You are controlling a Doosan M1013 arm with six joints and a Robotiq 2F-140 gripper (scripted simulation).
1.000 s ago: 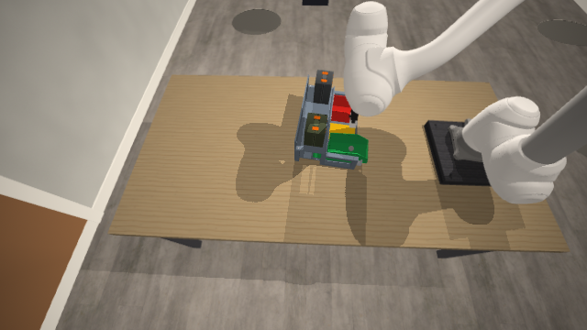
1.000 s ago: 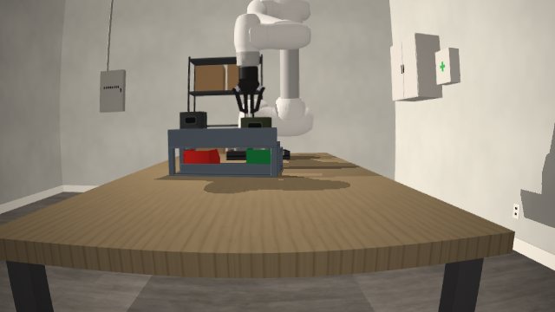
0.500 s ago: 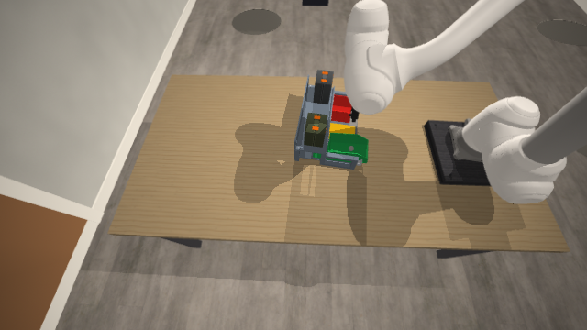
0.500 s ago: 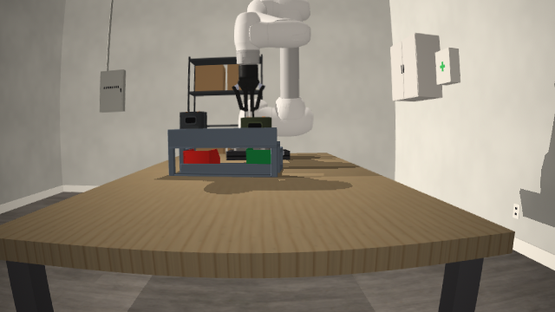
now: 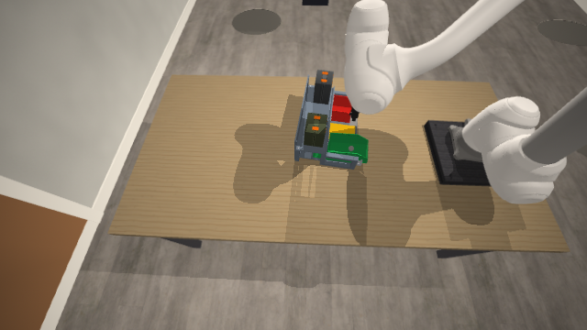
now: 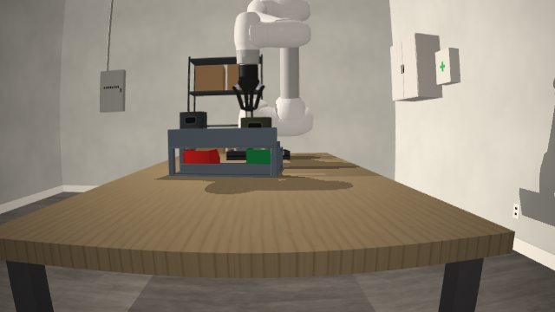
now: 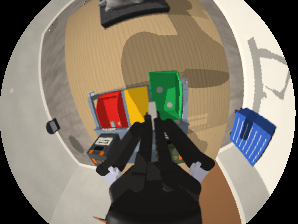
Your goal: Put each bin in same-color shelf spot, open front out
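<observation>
Right now the green bin is 14 cm below my hand, 5 cm to the left of it and 1 cm behind it. Round my hand: red bin: 18 cm to the right, 15 cm below, 4 cm ahead.
</observation>
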